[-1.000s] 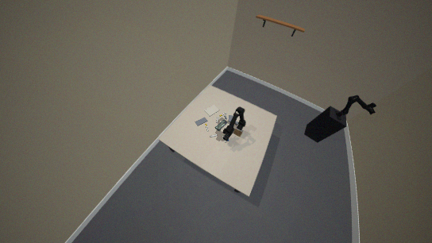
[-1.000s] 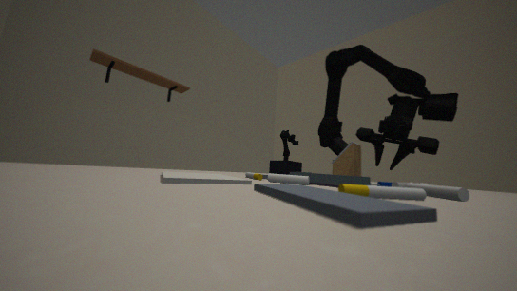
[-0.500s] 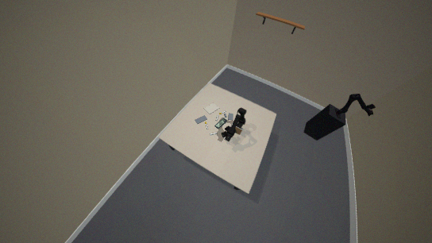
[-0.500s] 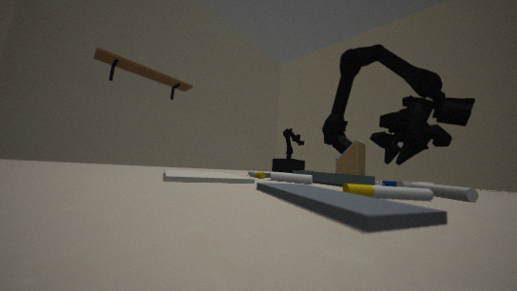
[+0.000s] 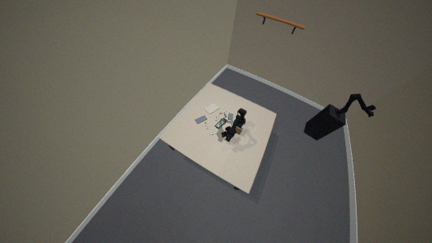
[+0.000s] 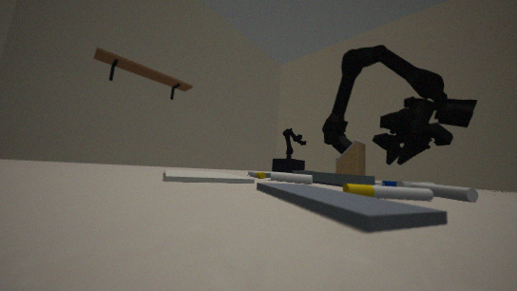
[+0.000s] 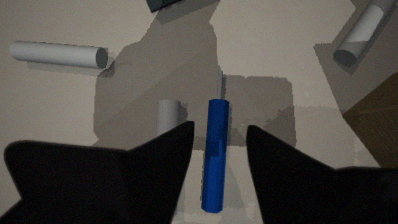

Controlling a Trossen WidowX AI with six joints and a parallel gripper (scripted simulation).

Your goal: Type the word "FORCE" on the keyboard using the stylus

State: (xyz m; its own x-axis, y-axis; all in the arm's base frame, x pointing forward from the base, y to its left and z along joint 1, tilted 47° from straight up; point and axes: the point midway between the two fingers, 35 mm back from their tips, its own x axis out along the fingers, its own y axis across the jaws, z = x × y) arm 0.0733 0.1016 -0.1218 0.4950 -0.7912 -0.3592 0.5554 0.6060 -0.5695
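My gripper tip is now 50 mm above the blue stylus, 10 mm to the left of it and 10 mm short of it. From my gripper tip the other things lie so: flat grey slab: 420 mm ahead, 60 mm below, 30 mm to the left.
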